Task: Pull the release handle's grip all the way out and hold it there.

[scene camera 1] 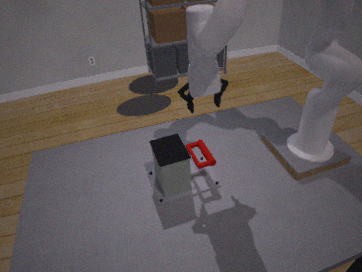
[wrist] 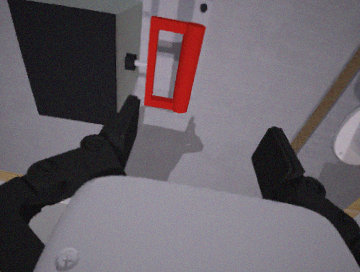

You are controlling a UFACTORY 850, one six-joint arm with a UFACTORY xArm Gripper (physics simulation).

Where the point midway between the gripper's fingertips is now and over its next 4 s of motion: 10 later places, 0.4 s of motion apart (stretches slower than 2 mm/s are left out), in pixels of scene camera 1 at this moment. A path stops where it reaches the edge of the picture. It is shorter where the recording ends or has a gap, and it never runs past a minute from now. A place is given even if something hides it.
The gripper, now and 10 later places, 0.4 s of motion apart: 204, 108; 204, 142; 204, 144; 207, 147; 207, 151; 206, 152; 207, 154; 206, 154; 207, 154; 213, 152; 217, 151
